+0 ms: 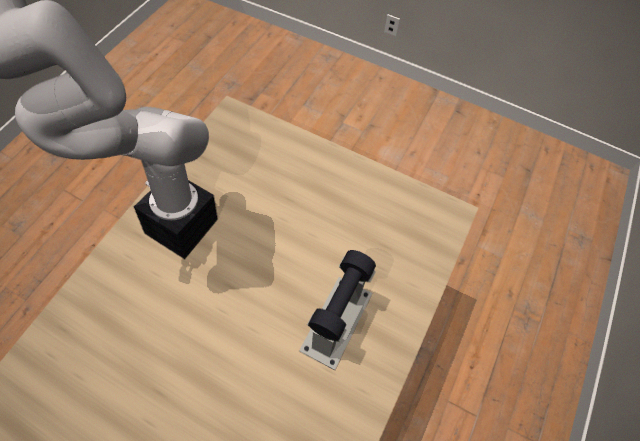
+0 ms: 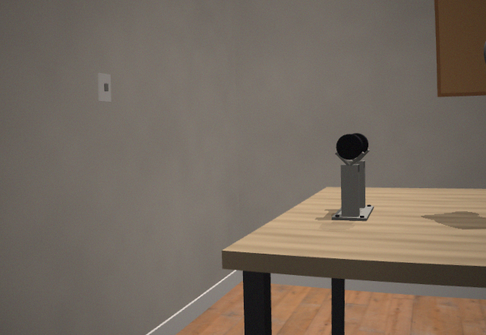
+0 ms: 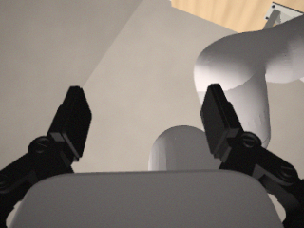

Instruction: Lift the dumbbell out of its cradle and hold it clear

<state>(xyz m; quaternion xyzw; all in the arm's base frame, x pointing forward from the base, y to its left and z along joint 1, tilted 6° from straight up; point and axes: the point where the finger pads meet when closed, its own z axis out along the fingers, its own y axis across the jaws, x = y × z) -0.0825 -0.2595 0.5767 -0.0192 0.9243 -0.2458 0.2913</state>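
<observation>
Right now the dumbbell is 600 mm ahead of my hand, 220 mm to the left of it and 510 mm below it. Round my hand: cradle 600 mm ahead, 220 mm to the left, 640 mm below.
</observation>
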